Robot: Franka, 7 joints.
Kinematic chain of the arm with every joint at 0, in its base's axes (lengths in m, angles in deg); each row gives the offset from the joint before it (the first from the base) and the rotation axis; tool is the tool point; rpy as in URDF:
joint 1: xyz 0 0 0.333 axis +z
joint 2: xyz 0 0 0 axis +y
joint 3: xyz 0 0 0.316 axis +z
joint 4: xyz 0.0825 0 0 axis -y
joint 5: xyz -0.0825 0 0.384 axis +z
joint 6: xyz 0 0 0 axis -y
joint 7: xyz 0.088 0 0 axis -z
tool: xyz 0 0 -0.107 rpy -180 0 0
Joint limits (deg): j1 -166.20..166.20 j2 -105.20..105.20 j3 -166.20..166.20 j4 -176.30..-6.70 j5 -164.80..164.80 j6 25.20..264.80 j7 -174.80..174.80
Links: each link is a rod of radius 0.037 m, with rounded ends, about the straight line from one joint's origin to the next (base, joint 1, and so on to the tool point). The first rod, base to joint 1, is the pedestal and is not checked.
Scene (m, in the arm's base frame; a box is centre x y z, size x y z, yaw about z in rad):
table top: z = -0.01
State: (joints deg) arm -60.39 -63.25 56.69 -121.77 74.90 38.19 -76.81
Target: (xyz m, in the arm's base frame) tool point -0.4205 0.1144 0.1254
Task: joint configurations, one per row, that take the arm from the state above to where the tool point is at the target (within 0.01 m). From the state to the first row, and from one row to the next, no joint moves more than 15 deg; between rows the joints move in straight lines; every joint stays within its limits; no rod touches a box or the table.
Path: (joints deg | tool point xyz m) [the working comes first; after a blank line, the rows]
Joints at the target: 16.44 -59.79 130.66 -116.36 78.72 31.85 -76.81
Straight joint move there: clear.

1: -47.59 -62.67 69.02 -120.87 75.54 37.13 -76.81 | 0.2182 0.3974 0.4365
2: -34.78 -62.10 81.35 -119.97 76.17 36.08 -76.81 | 0.0824 0.4605 0.3604
3: -21.98 -61.52 93.67 -119.07 76.81 35.02 -76.81 | -0.0759 0.4639 0.2879
4: -9.17 -60.95 106.00 -118.17 77.45 33.97 -76.81 | -0.2299 0.4016 0.2224
5: 3.63 -60.37 118.33 -117.26 78.08 32.91 -76.81 | -0.3524 0.2794 0.1674
6: 16.44 -59.79 130.66 -116.36 78.72 31.85 -76.81 | -0.4205 0.1143 0.1254

